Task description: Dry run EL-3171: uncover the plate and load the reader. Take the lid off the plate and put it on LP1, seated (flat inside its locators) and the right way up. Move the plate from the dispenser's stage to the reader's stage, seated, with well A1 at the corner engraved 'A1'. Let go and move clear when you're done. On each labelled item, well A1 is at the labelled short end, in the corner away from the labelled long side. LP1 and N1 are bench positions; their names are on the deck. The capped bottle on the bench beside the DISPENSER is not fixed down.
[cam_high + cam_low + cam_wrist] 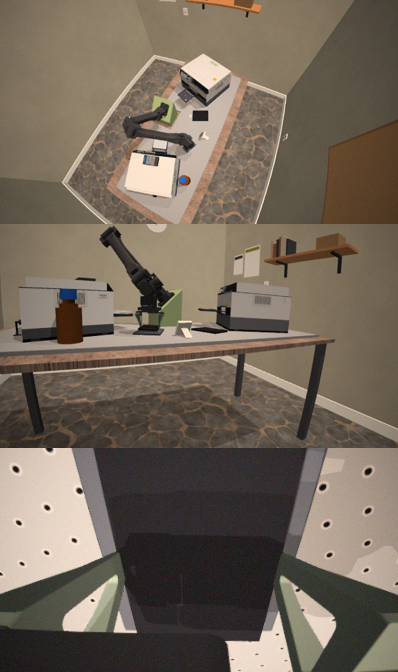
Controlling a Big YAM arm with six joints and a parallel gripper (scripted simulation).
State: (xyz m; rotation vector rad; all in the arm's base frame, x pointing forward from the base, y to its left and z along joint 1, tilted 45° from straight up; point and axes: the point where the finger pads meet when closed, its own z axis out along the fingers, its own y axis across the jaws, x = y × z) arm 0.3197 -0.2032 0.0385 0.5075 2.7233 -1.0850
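The dark lid is right at my hand. From my hand the other things lie so: lidded white well plate: 19 cm behind, 13 cm to the right, 6 cm above; then black pad: 33 cm to the left, 2 cm below; then grey pad: 2 cm below.
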